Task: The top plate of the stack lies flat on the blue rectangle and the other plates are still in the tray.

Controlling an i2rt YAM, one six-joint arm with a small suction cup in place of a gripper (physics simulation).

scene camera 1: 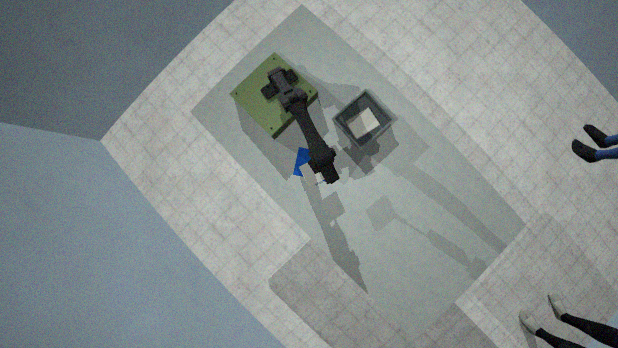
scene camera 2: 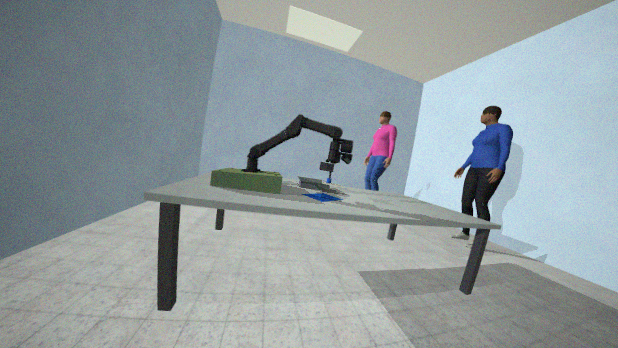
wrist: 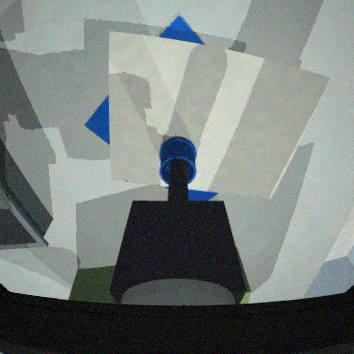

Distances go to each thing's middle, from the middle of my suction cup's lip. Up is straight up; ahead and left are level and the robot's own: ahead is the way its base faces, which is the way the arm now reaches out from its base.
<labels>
The blue rectangle (wrist: 98,123) lies 2 cm behind my suction cup, 2 cm to the right of it and 9 cm below it. From my suction cup the other things lie so: tray (scene camera 1: 365,99): 6 cm behind, 33 cm to the left, 7 cm below.
</labels>
